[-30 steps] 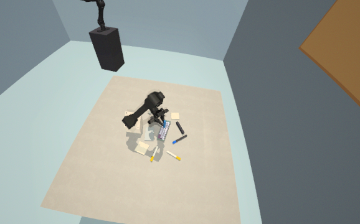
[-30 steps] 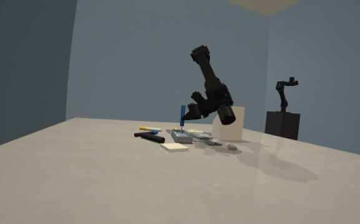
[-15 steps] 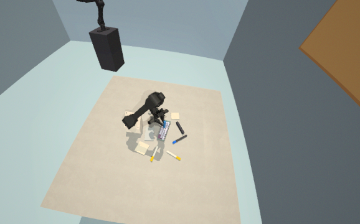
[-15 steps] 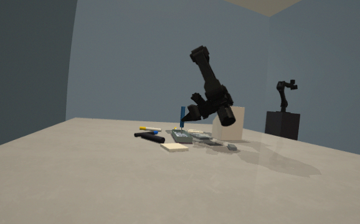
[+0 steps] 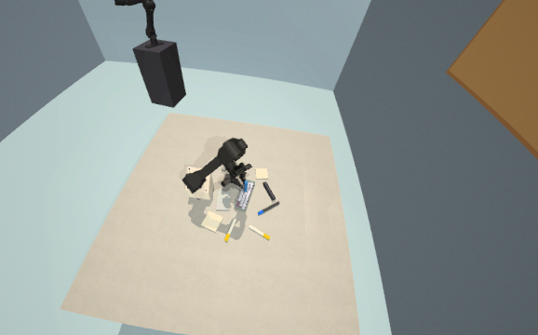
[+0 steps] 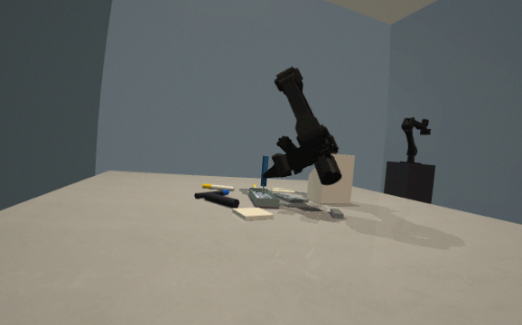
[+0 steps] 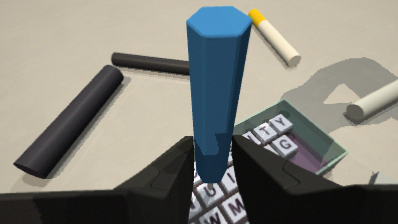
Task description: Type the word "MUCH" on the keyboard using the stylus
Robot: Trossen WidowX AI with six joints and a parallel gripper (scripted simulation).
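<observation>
My gripper tip is now 130 mm short of the black cylinder, 70 mm above it and 60 mm to the right of it. From my gripper tip the other things lie so: notepad 170 mm to the left, 70 mm below, 60 mm ahead; then black pen 130 mm ahead, 70 mm to the right, 70 mm below; then blue hexagonal stylus 20 mm below.
</observation>
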